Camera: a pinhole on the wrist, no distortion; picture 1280 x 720 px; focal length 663.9 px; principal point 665.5 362.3 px. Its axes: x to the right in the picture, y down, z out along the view. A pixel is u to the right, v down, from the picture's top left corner.
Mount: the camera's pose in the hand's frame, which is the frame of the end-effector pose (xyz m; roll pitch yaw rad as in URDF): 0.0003 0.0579 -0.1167 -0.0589 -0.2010 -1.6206
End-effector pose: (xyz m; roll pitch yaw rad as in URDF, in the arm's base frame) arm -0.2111 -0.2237 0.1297 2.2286 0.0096 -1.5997
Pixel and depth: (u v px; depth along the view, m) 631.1 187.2 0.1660
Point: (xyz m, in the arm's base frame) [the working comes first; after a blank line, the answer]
In the camera's frame: -0.0086 -0.0438 0.1660

-0.3090 -0.1899 0.1820
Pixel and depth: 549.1 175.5 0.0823
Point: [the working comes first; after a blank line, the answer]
In the camera's frame: -0.0144 -0.0232 0.0823

-0.2355 -0.2075 0.2238
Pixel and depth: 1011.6 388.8 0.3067
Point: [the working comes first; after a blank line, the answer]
In the camera's frame: 0.1599 0.0122 0.3067

-0.3575 -0.2437 -0.0327
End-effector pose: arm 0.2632 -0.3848 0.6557 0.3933 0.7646 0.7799
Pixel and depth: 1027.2 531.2 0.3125
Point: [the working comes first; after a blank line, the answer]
In the camera's frame: 0.1703 0.0795 0.3125

0.4930 -0.3432 0.7226
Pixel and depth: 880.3 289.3 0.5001
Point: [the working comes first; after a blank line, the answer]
In the camera's frame: 0.1618 -0.0550 0.5001

0.5438 -0.3259 0.9473
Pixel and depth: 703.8 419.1 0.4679
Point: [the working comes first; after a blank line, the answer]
In the camera's frame: 0.0270 0.0400 0.4679

0.4931 -0.1859 0.8693
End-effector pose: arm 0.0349 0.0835 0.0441 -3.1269 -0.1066 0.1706
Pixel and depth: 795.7 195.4 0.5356
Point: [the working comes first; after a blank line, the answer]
In the camera's frame: 0.1050 -0.1346 0.5356

-0.0089 0.0130 -0.4012
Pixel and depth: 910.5 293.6 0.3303
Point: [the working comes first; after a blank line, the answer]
In the camera's frame: 0.1219 -0.0342 0.3303

0.0430 0.0828 -0.1891
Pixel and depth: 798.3 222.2 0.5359
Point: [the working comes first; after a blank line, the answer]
In the camera's frame: 0.1072 -0.1131 0.5359

0.0114 0.0200 -0.3984
